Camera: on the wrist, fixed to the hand. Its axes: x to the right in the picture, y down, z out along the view.
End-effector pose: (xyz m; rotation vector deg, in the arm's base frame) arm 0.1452 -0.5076 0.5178 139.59 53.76 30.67
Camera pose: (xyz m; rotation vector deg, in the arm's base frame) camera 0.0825 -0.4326 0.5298 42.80 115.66 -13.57
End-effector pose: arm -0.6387 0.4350 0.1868 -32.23 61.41 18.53
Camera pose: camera -0.6417 0.3373 0.1745 -84.19 1.93 -51.83
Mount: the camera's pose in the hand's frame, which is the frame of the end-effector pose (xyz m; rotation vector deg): 0.0115 -0.0748 -0.0631 -19.69 -14.53 -96.74
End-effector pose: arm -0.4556 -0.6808 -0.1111 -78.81 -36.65 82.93
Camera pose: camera -0.3722 -0.6592 -0.0633 -23.29 -96.03 5.05
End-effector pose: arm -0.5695 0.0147 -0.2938 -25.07 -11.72 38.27
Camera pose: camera -0.4991 -0.0508 -0.3155 -20.42 -46.02 -56.99
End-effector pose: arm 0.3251 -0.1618 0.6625 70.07 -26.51 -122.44
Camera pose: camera 0.3494 -0.1136 0.5801 -43.26 -47.26 123.55
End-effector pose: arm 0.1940 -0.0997 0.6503 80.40 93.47 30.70
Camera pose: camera 0.1006 -0.0948 0.6194 -22.07 100.94 -20.52
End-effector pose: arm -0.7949 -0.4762 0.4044 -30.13 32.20 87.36
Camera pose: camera -0.7213 -0.5066 0.3464 -42.19 -22.06 1.14
